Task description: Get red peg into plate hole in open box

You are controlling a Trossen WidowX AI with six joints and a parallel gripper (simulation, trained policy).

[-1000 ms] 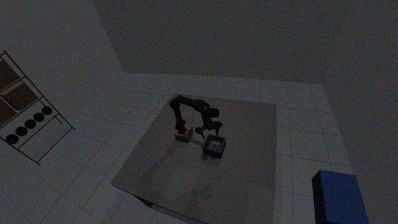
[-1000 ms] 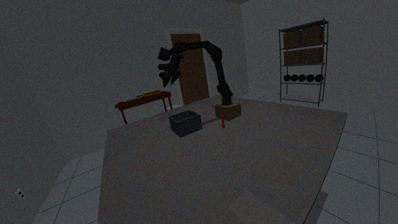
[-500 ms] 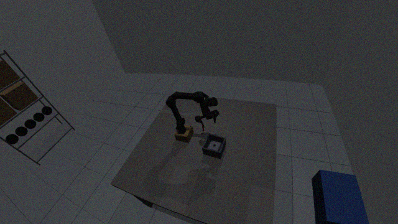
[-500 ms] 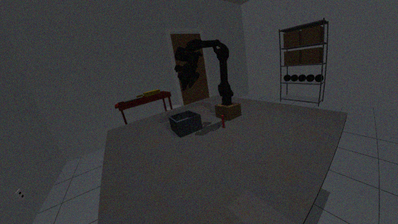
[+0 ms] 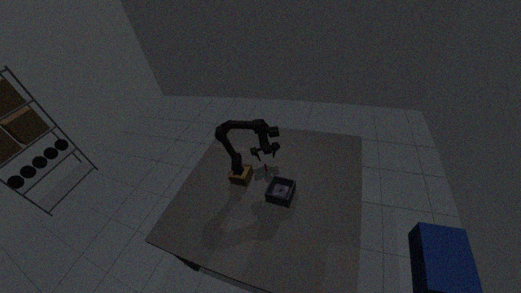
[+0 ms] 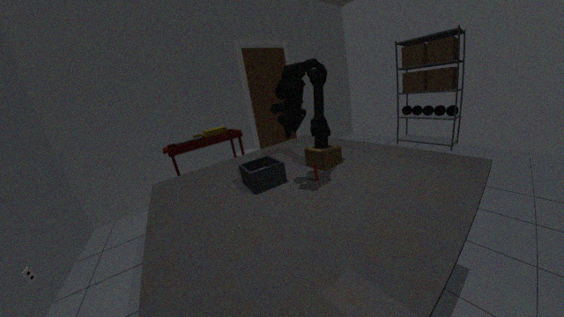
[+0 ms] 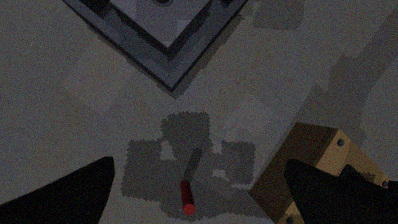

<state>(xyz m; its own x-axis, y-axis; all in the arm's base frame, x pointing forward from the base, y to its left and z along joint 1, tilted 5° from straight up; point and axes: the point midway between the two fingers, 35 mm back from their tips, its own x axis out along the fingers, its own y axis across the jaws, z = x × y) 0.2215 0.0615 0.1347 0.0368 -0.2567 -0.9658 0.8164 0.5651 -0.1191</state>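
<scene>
The red peg is 17 cm below my gripper tip, 7 cm to the left of it and 5 cm behind it. Round my gripper tip: dark box (18 cm below, 12 cm ahead, 11 cm to the right).
</scene>
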